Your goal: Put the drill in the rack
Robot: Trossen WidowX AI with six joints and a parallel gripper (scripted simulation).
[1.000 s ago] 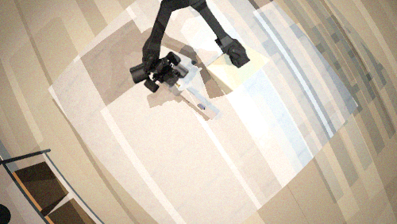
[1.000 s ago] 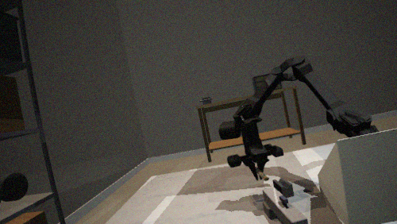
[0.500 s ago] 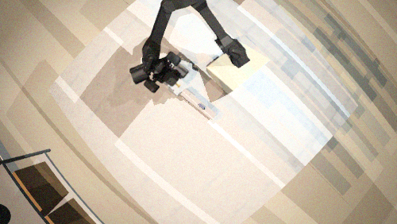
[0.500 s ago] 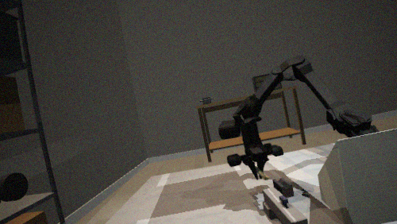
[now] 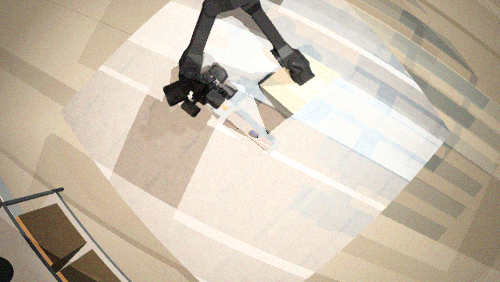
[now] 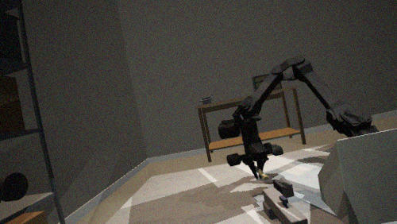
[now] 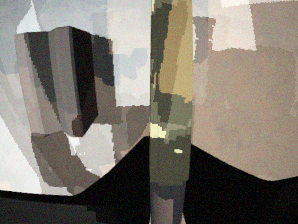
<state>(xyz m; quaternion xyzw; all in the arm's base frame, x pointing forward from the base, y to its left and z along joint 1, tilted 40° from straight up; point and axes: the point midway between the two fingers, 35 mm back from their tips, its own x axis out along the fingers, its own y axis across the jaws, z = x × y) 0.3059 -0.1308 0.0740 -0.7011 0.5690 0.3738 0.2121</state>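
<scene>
My gripper tip is 1 cm past the drill, 4 cm to the right of it and 3 cm below it. Round my gripper tip: dark block (7 cm behind, 1 cm to the left, 4 cm below); then blue key (6 cm behind, 22 cm to the left, 1 cm below).
</scene>
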